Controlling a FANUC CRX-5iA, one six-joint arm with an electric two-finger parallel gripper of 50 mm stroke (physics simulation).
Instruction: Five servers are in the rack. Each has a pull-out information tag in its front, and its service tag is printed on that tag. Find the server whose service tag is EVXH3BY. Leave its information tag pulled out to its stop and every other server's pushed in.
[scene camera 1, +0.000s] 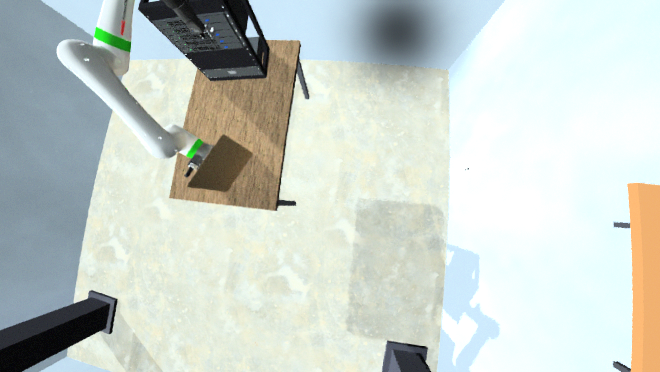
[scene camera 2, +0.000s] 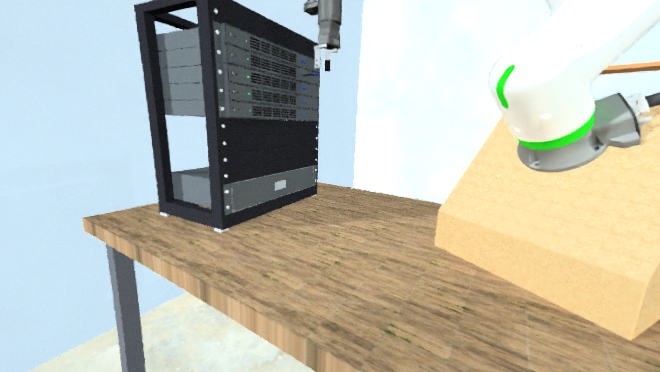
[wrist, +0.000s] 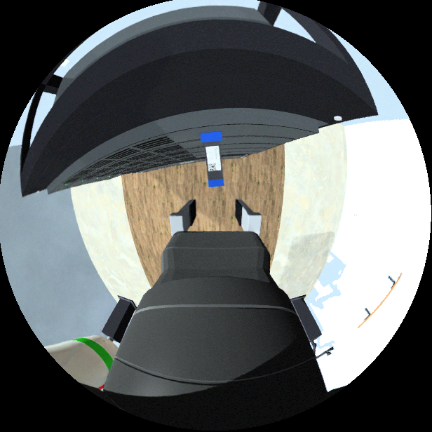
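Pixels of known places: gripper, between the fingertips: (scene camera 1: 208, 37) (scene camera 2: 322, 69); arm's base, origin of its link: (scene camera 1: 207, 155) (scene camera 2: 559, 145).
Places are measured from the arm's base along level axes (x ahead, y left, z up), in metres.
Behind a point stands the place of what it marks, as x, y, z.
Observation:
The black rack (scene camera 1: 235, 61) {0.745, 0.054, -0.080} (scene camera 2: 211, 150) {0.723, 0.396, -0.048} (wrist: 215, 80) holds five grey servers (scene camera 2: 272, 75) {0.710, 0.191, 0.169}, stacked in its upper part. The information tag (scene camera 2: 313, 74) {0.684, 0.031, 0.193} (wrist: 213, 159) of the second server from the top is pulled out; its white label faces up in the wrist view, with print too small to read. The top server's blue tag end (scene camera 1: 207, 20) {0.727, 0.028, 0.240} (scene camera 2: 304, 61) {0.725, 0.031, 0.237} (wrist: 211, 136) sits at its front. Lower blue tag ends also sit at their fronts in scene camera 2. My gripper (scene camera 1: 207, 32) {0.649, 0.023, 0.206} (scene camera 2: 323, 64) {0.649, 0.023, 0.206} (wrist: 215, 207) is open and empty, pointing down, in front of the rack, above and apart from the pulled-out tag.
The rack stands on a wooden table (scene camera 1: 240, 115) {0.417, 0.042, -0.276} (scene camera 2: 350, 250) {0.363, 0.249, -0.276} (wrist: 150, 205). A sloped wooden block (scene camera 1: 222, 167) {-0.052, -0.067, -0.069} (scene camera 2: 545, 215) {0.001, 0.120, -0.131} carries the arm's base (scene camera 2: 555, 157) {0.004, 0.070, -0.021}. A grey unit with a light label (scene camera 2: 272, 186) {0.726, 0.185, -0.181} is at the rack's bottom.

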